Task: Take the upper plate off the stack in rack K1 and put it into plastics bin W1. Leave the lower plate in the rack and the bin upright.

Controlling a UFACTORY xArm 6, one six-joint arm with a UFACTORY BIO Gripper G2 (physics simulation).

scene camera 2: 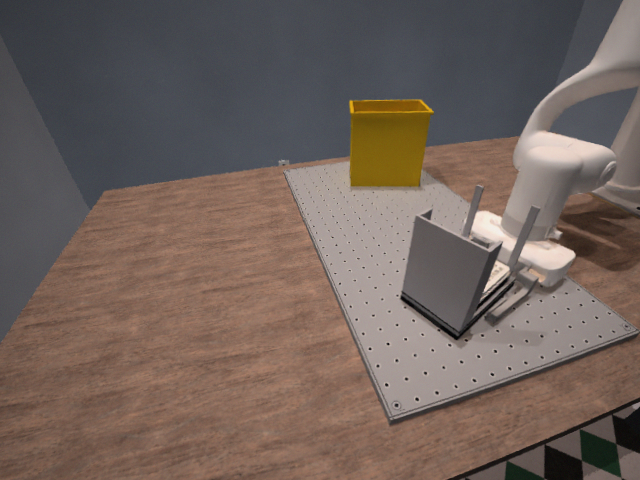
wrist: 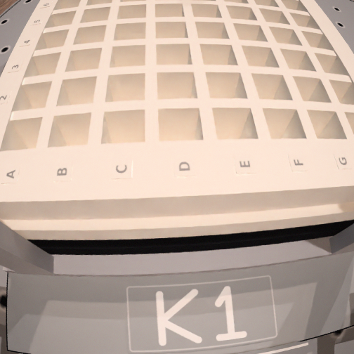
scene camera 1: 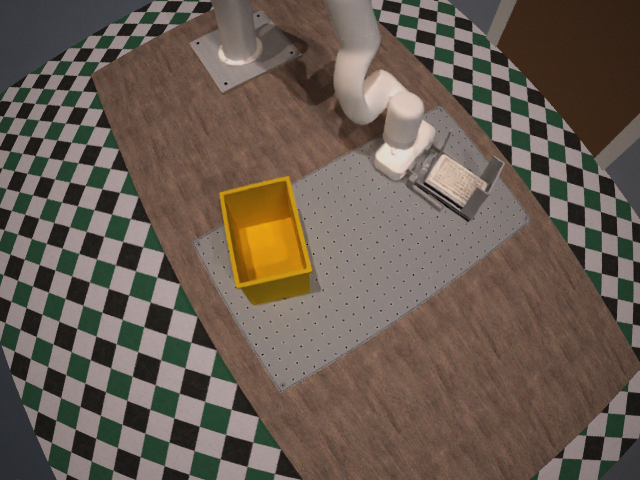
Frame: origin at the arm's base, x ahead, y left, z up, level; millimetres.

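Seen in the pictures: hand at its tool point: (scene camera 1: 448, 184); arm's base at its link origin: (scene camera 2: 617, 182) (scene camera 1: 240, 51).
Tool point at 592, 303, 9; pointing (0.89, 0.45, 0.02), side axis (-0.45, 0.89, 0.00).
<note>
Pixels of each thing's top centre, then the offset from my tool point to it, as dx, dy, dz. Level surfaces: height alone.
- cream upper plate at its top centre: (scene camera 2: 462, 272) (scene camera 1: 458, 181) +14, +9, +38
- rack K1 at its top centre: (scene camera 2: 485, 209) (scene camera 1: 466, 157) +6, +4, +137
- yellow bin W1 at its top centre: (scene camera 1: 262, 229) (scene camera 2: 388, 105) +6, -428, +170
- perforated grey board at its surface level: dz -9
- wooden table at its surface level: dz -22
The cream upper plate (scene camera 1: 454, 178) (scene camera 2: 496, 276) (wrist: 175, 187) with square wells lies flat in rack K1 (scene camera 2: 444, 273) (wrist: 75, 310). In the wrist view a pale ledge and a black band show beneath its edge; I cannot tell which part is the lower plate. My gripper (scene camera 1: 450, 178) is open and low at the rack, its body on the side away from the tall panel. One finger lies alongside the rack, apart from it; the other is mostly hidden. The fingers do not show in the wrist view. The yellow bin W1 (scene camera 1: 281, 290) (scene camera 2: 387, 149) stands upright and empty.
The rack has a tall grey corner panel and two thin upright posts (scene camera 2: 524, 235) close to my gripper body. Rack and bin stand on a perforated grey board (scene camera 1: 372, 268) (scene camera 2: 351, 248), with the bin at its opposite end. The board lies on a wooden table (scene camera 1: 491, 351) (scene camera 2: 180, 310).
</note>
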